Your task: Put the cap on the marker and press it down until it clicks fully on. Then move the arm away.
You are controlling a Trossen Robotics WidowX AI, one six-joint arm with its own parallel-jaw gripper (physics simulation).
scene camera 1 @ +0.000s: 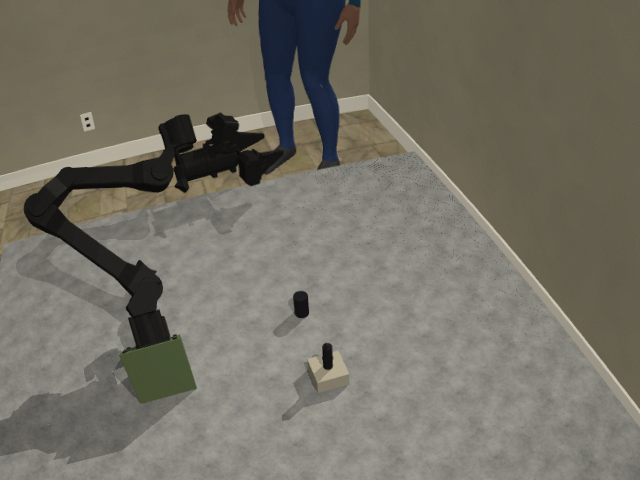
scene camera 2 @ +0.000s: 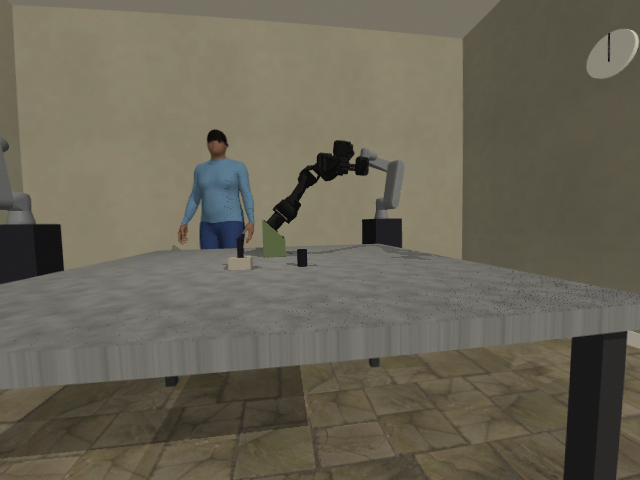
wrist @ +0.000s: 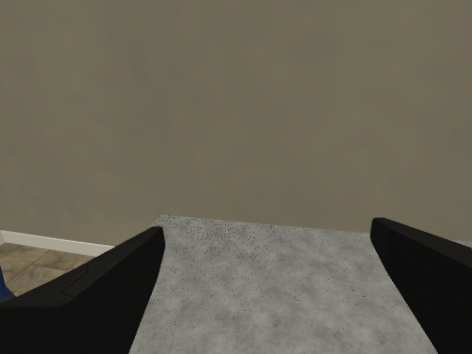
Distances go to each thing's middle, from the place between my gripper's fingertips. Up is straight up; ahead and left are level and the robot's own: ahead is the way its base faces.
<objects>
I see the cream block (scene camera 1: 338, 376) 350 mm to the right of my hand, 310 mm below it and 70 mm behind it.
</objects>
